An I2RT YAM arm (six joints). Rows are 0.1 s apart.
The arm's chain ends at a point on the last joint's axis. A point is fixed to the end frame.
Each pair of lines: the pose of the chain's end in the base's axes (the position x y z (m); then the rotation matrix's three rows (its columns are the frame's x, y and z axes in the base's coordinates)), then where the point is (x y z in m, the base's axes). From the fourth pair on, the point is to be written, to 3 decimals.
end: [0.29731, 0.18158, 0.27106], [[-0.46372, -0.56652, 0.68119], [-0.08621, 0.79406, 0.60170], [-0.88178, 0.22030, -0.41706]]
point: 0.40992 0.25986 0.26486
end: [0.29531, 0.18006, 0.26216], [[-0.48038, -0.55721, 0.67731], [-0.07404, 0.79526, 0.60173], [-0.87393, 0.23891, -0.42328]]
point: 0.40829 0.25769 0.25470
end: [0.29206, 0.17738, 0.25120], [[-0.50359, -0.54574, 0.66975], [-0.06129, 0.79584, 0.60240], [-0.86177, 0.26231, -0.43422]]
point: 0.40530 0.25441 0.24163
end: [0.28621, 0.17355, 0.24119], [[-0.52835, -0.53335, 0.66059], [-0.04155, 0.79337, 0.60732], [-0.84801, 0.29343, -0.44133]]
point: 0.400 0.250 0.230
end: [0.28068, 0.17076, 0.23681], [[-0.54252, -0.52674, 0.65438], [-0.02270, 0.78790, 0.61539], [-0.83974, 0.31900, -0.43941]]
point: 0.394 0.247 0.225
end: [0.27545, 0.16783, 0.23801], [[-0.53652, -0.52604, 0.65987], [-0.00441, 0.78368, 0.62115], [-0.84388, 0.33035, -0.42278]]
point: 0.389 0.244 0.229
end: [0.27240, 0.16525, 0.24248], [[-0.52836, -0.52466, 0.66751], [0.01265, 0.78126, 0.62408], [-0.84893, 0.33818, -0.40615]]
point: 0.387 0.241 0.236
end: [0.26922, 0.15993, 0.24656], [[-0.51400, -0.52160, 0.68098], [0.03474, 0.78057, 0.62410], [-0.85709, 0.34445, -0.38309]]
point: 0.384 0.235 0.243
